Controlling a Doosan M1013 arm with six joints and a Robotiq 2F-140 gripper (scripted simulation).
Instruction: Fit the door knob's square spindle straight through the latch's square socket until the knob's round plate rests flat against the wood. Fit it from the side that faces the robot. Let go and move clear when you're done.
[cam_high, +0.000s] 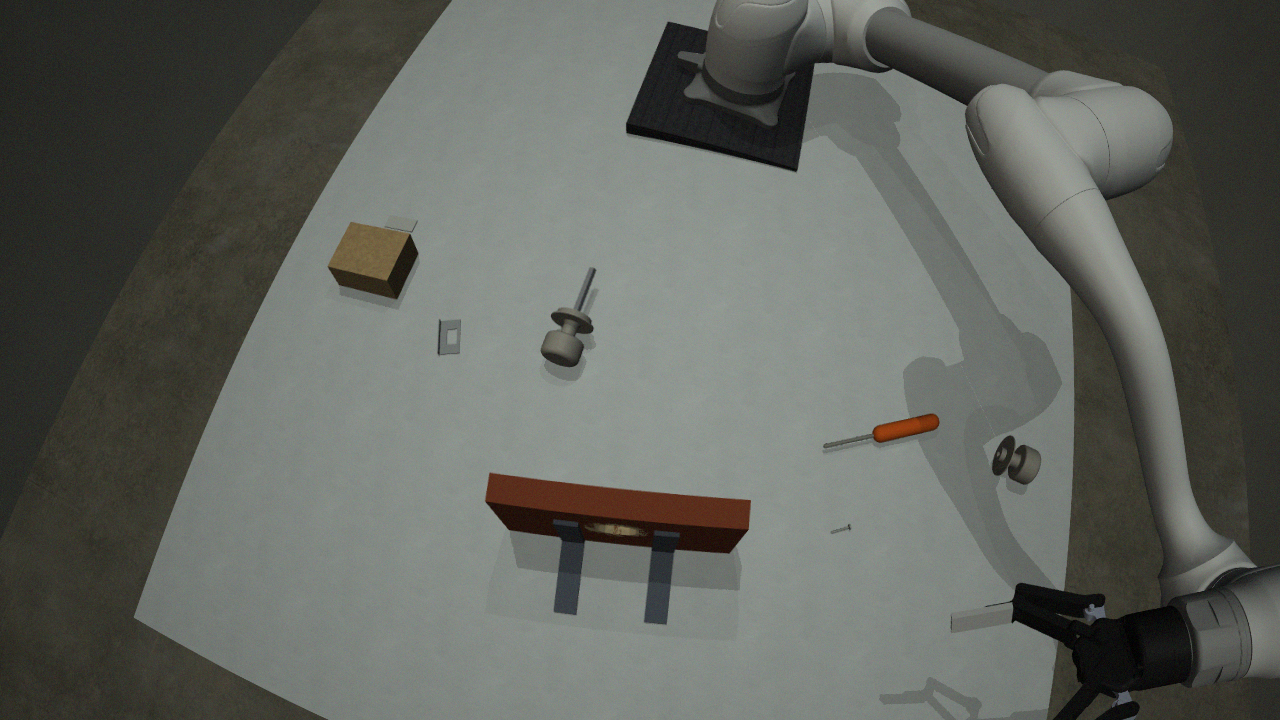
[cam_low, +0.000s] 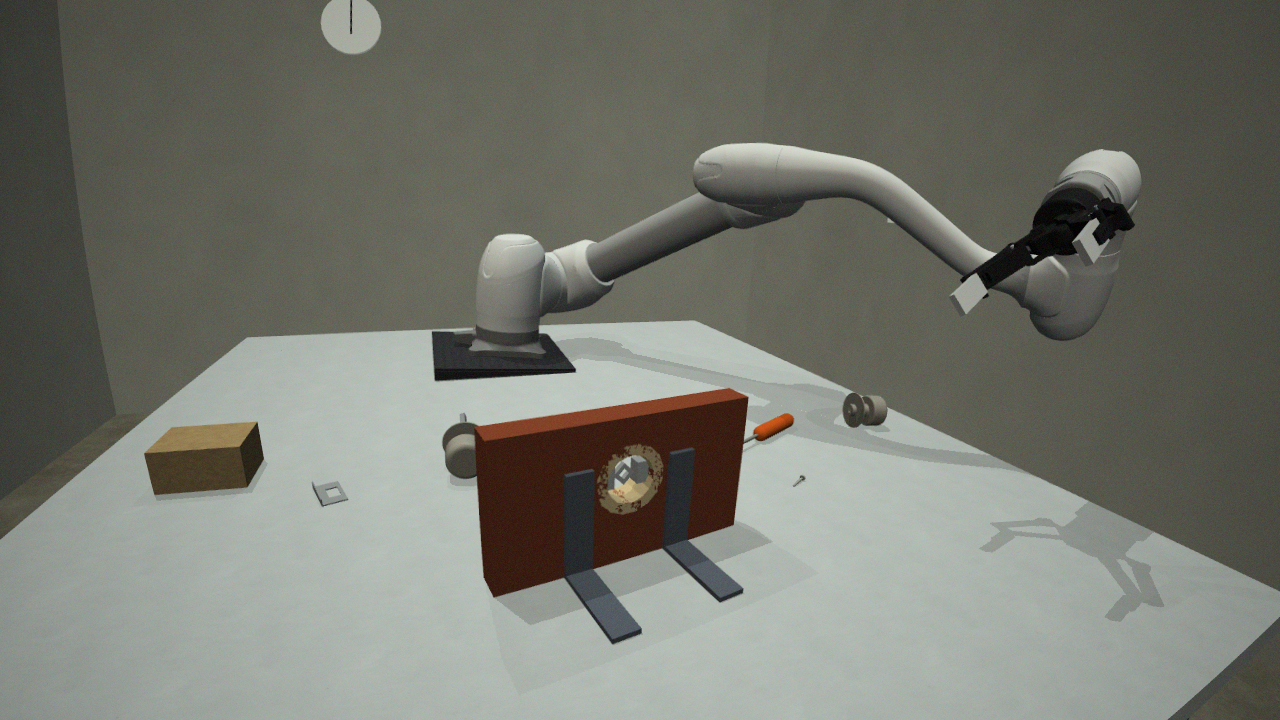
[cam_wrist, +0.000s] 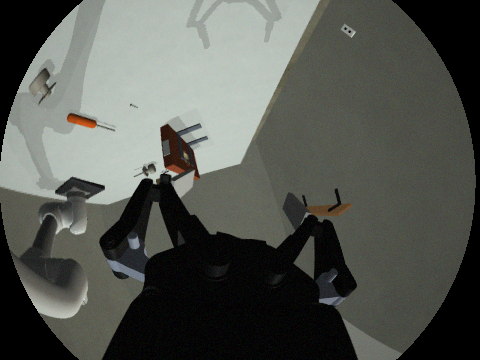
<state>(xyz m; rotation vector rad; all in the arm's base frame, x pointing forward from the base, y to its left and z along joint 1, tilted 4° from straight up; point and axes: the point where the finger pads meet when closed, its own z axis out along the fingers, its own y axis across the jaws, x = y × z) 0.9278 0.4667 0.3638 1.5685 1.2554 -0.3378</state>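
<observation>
My hand is 40 cm to the left of the square socket, 23 cm above it and 9 cm past it. The rest, counted from my hand: cardboard box: 93 cm to the right, 34 cm behind, 30 cm below; red-brown wood panel: 40 cm to the right, 24 cm below, 9 cm behind; orange-handled screwdriver: 35 cm behind, 31 cm below, 9 cm to the right.
</observation>
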